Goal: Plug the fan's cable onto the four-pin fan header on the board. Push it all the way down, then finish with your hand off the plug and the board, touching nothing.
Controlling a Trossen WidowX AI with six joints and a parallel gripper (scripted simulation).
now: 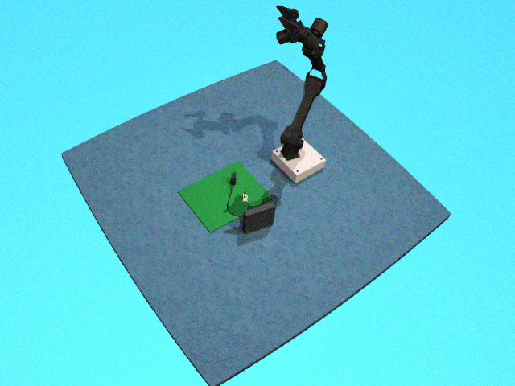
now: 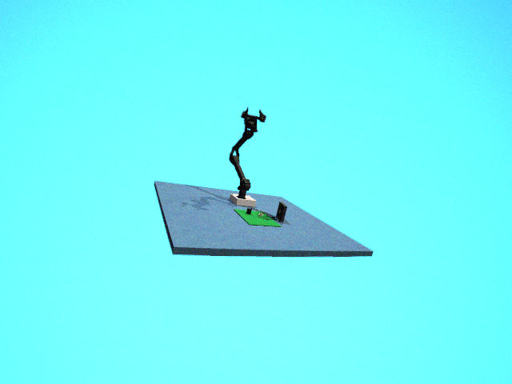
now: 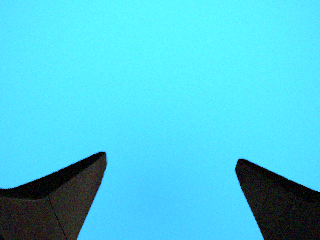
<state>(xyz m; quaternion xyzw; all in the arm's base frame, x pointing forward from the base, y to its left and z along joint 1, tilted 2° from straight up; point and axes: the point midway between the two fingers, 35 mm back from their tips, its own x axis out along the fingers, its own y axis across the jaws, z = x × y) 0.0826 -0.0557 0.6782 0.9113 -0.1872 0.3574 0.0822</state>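
My gripper tip is 240 mm short of the green board, 140 mm to the right of it and 770 mm above it. From my gripper tip the other things lie so: dark fan 180 mm ahead, 320 mm to the left, 690 mm below.
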